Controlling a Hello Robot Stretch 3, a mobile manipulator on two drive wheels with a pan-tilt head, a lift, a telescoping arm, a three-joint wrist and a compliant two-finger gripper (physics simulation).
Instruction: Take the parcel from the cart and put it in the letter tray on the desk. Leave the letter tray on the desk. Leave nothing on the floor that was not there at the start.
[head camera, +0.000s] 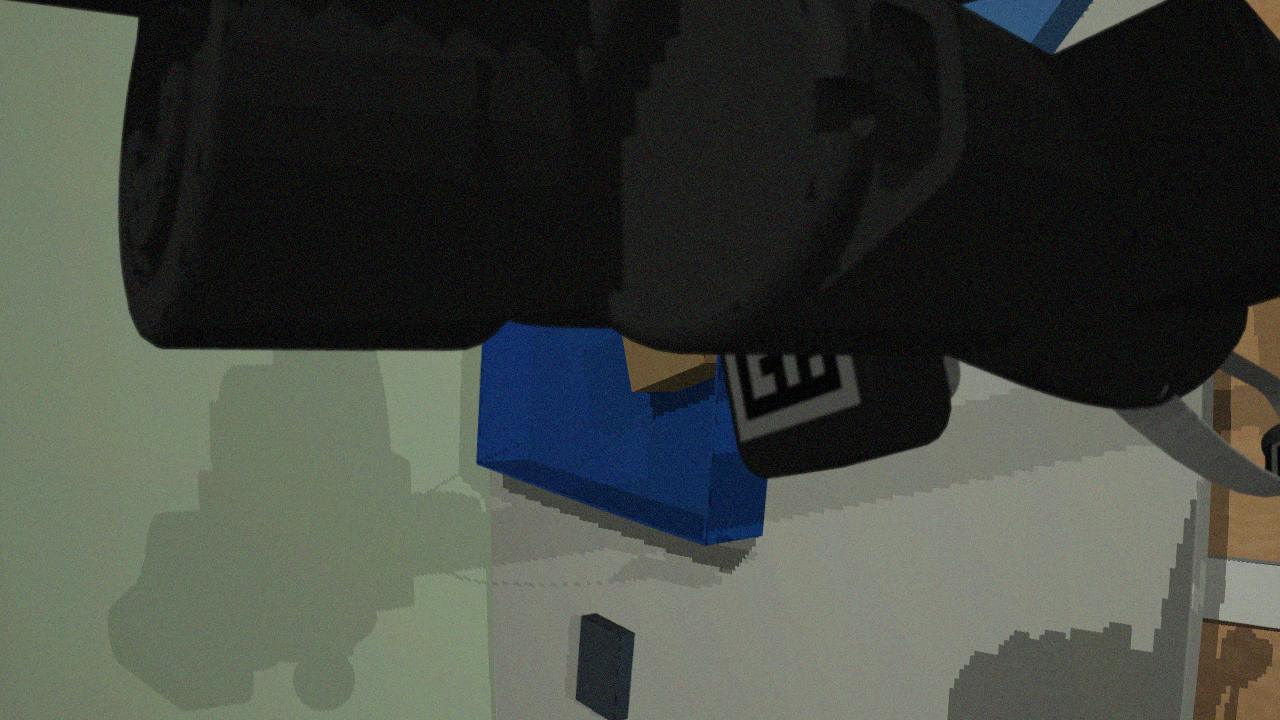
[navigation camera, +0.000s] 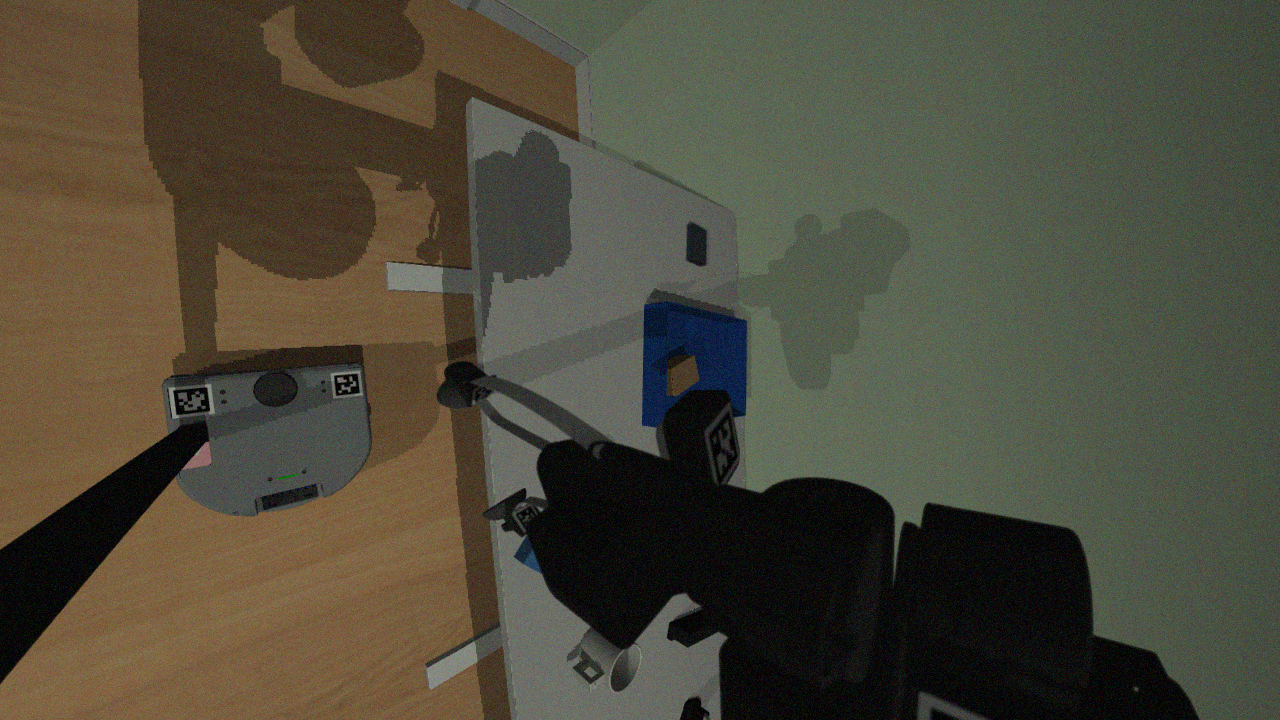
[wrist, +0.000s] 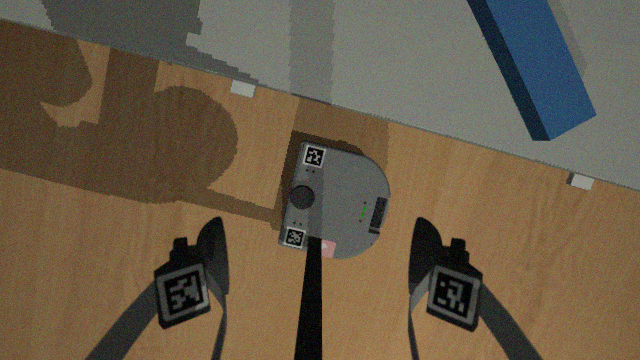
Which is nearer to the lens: the parcel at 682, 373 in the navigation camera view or the letter tray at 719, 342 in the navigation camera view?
The parcel.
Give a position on a letter tray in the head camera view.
At 556, 410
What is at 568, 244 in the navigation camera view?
A desk.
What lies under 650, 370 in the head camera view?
A parcel.
